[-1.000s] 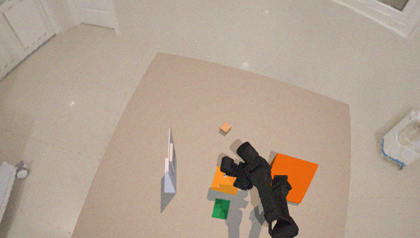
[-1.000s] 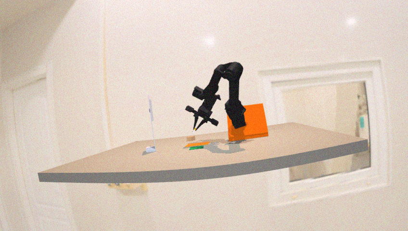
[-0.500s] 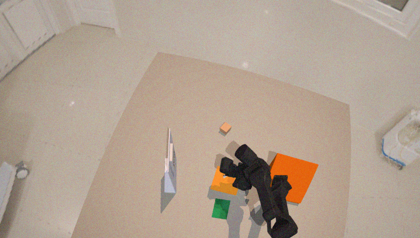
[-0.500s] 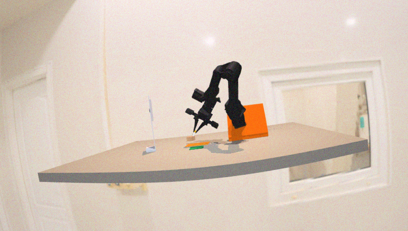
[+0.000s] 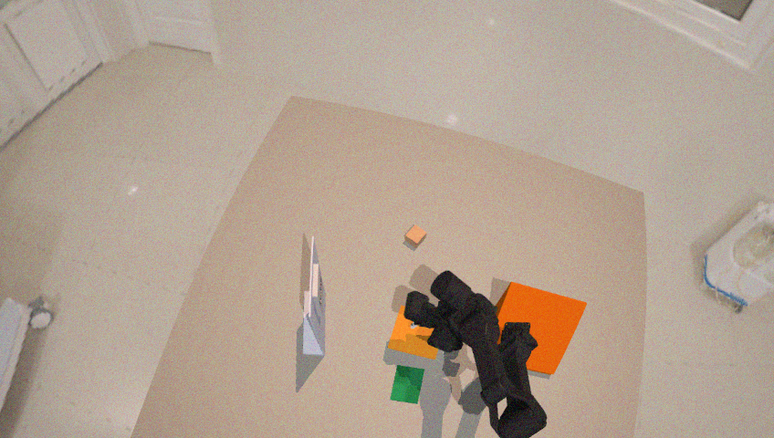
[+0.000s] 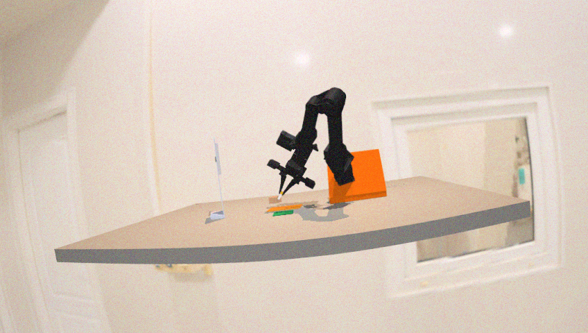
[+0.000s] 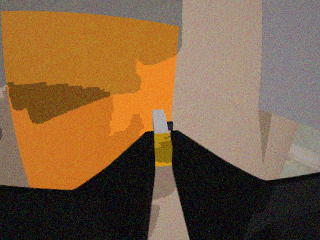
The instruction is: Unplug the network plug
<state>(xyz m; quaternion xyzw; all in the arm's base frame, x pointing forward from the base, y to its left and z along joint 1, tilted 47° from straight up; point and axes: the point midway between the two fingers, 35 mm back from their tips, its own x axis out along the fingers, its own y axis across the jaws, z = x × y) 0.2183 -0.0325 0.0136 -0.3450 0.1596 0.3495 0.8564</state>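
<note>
My gripper tip is 5 cm above the marked orange square, 1 cm to the right of it and 1 cm past it. From my gripper tip the other things lie so: green patch (15 cm to the left, 5 cm below); thin pale tab (1 cm below, 1 cm ahead); yellow plug (right at my gripper tip).
</note>
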